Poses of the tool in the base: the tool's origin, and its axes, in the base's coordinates. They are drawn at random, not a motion.
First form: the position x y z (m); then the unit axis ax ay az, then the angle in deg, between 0 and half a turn.
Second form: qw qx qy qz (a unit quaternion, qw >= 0); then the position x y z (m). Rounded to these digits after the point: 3 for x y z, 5 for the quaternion.
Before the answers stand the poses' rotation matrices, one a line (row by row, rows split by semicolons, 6 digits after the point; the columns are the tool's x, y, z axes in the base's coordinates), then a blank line. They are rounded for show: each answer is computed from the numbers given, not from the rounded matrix.
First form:
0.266 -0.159 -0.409 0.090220 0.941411 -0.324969 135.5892
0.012 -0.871 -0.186 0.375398 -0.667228 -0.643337 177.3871
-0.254 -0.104 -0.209 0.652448 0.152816 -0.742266 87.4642
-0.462 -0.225 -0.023 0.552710 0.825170 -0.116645 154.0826
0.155 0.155 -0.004 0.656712 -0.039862 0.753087 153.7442
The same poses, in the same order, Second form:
-0.700387 0.373019 0.608536; -0.081807 0.805003 -0.587603; -0.709060 -0.461332 -0.533298
-0.717259 -0.471364 -0.513182; -0.530020 -0.109036 0.840946; -0.452347 0.875173 -0.171625
0.451098 0.836832 -0.310197; -0.646246 0.066563 -0.760221; -0.615530 0.543398 0.570826
-0.319173 0.917272 0.238204; 0.815307 0.393904 -0.424399; -0.483119 0.058752 -0.873581
-0.078781 -0.382805 0.920464; 0.283495 -0.893814 -0.347458; 0.955732 0.233574 0.178939

0.37793 0.08353 0.87159 -0.30087 0.266 -0.159 -0.409
0.02280 0.37530 -0.66705 -0.64317 0.012 -0.871 -0.186
0.72258 0.45103 0.10564 -0.51312 -0.254 -0.104 -0.209
0.22425 0.53863 0.80415 -0.11367 -0.462 -0.225 -0.023
0.22713 0.63955 -0.03882 0.73341 0.155 0.155 -0.004

